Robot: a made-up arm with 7 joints.
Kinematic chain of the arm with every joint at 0, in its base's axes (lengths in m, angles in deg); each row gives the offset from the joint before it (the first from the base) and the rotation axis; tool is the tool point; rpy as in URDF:
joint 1: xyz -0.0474 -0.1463 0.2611 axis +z
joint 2: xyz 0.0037 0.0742 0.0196 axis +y
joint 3: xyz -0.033 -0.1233 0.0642 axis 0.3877 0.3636 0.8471
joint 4: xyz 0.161 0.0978 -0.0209 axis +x
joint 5: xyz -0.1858 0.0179 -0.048 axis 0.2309 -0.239 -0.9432
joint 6: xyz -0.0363 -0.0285 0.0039 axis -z
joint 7: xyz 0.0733 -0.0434 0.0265 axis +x
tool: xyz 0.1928 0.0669 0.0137 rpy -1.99 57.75 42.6
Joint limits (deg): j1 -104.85..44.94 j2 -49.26..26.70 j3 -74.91..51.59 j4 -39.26..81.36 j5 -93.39..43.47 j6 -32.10..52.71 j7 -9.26..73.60
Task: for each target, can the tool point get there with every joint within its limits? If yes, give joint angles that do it. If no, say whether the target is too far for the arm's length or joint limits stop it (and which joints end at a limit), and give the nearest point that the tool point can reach.
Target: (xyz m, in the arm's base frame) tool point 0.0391 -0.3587 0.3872
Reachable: yes | joints -21.61 -0.88 -55.64 20.44 -9.99 20.23 -2.61
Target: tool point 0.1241 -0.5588 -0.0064
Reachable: no: joint limits stop it (at a limit: joint 2, joint 3, joint 5, joint 7) | nearest point 0.0668 -0.4209 0.1119 | short by 0.190 m
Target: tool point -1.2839 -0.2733 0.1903
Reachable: no: too far | nearest point -0.4512 -0.1878 0.2510 | short by 0.839 m
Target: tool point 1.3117 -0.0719 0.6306
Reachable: no: too far | nearest point 0.2983 -0.1274 0.3689 | short by 1.048 m
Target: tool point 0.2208 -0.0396 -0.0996
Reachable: no: joint limits stop it (at a limit: joint 1, joint 2, joint 5, joint 7) | nearest point 0.1514 -0.0417 0.0223 | short by 0.140 m
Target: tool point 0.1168 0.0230 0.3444
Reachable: yes | joints -37.65 -37.74 37.46 -15.59 -57.54 32.43 45.41
